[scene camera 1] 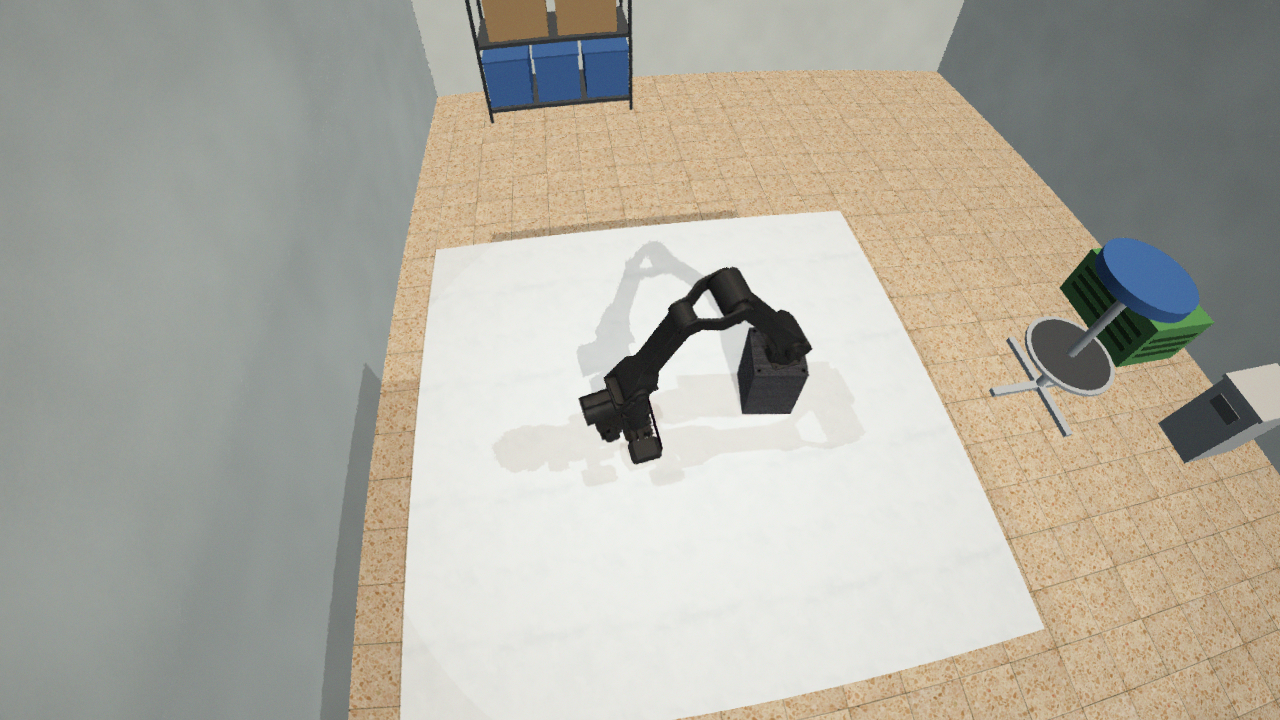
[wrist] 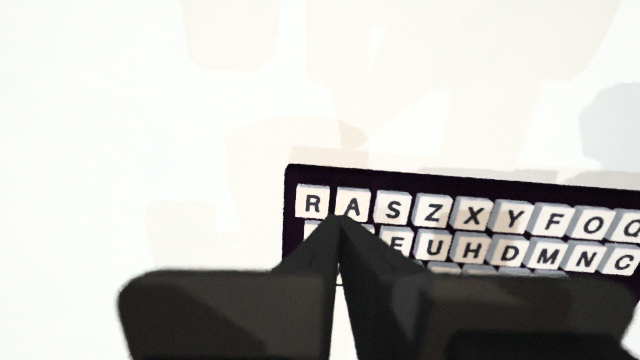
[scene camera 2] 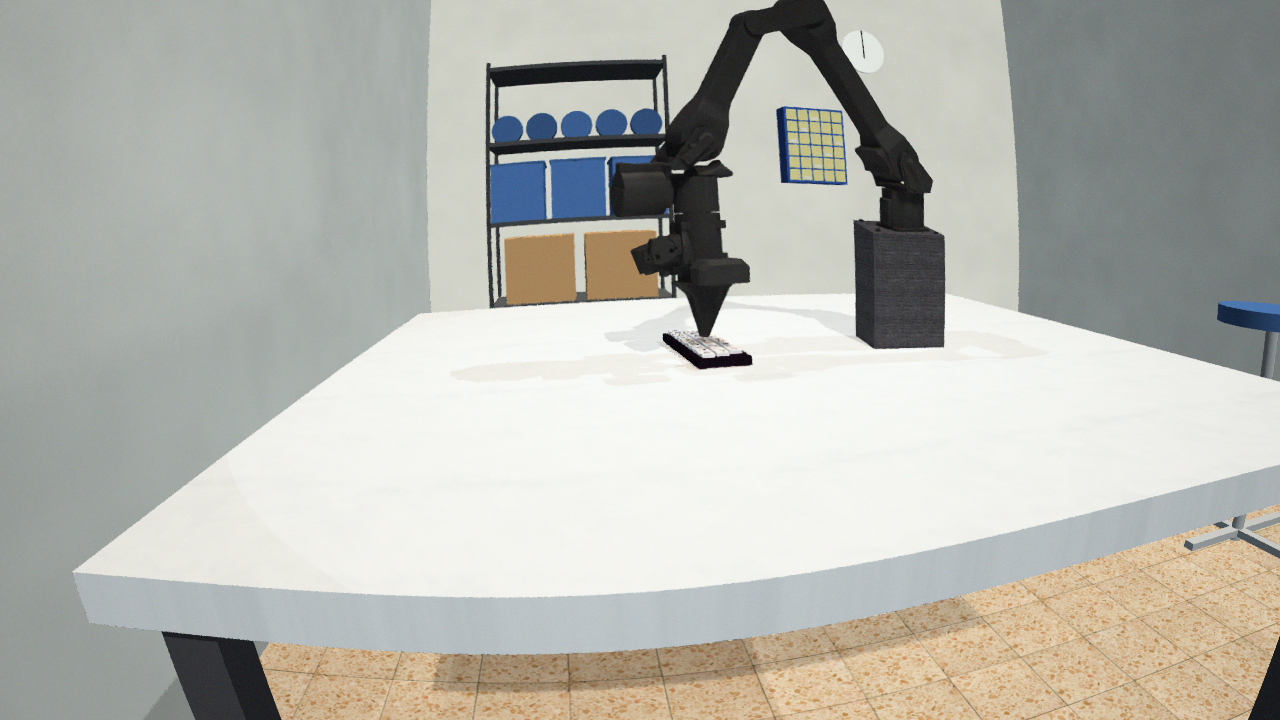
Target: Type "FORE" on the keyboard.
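Where they show: gripper, between the fingertips: (scene camera 1: 636, 438) (wrist: 336, 224) (scene camera 2: 704, 337); arm's base, origin of its link: (scene camera 1: 781, 354) (scene camera 2: 903, 228).
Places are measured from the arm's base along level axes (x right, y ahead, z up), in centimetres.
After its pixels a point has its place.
Note:
The keyboard (scene camera 2: 725, 360) @[x -6.7, y 32.2, z -16.5 cm] (wrist: 380, 177) @[x -1.7, y 35.3, z -16.3 cm] is a dark slab with white lettered keys, lying on the white table. It does not show in scene camera 1, where the arm covers its place. My gripper (scene camera 2: 705, 334) @[x -3.9, y 33.9, z -13.9 cm] (wrist: 336, 224) @[x -3.9, y 33.9, z -13.9 cm] is shut and empty, pointing down low over the keyboard; the exact gap cannot be told. In the wrist view its tips overlap the lower left of the A key (wrist: 353, 203) @[x -3.0, y 34.1, z -15.7 cm], beside the R key (wrist: 312, 202) @[x -5.0, y 34.1, z -15.7 cm]. The F key (wrist: 553, 221) @[x 7.0, y 33.4, z -15.7 cm] and O key (wrist: 593, 225) @[x 9.0, y 33.3, z -15.7 cm] show to the right. The E key (wrist: 396, 242) @[x -0.6, y 31.9, z -15.7 cm] is partly covered by a finger, as are other lower keys.
The arm's dark base block (scene camera 1: 770, 386) @[x -4.3, y 3.5, z -5.0 cm] (scene camera 2: 899, 286) @[x -4.2, y 3.8, z -8.4 cm] stands on the table (scene camera 1: 716, 573) @[x -36.4, y 26.1, z -17.5 cm] (scene camera 2: 626, 501) @[x -45.2, y 52.8, z -17.5 cm] to the right of the keyboard. Behind the table is a shelf unit (scene camera 2: 489, 188). A blue stool (scene camera 1: 1148, 277) and a green crate (scene camera 1: 1163, 342) are on the floor at the right.

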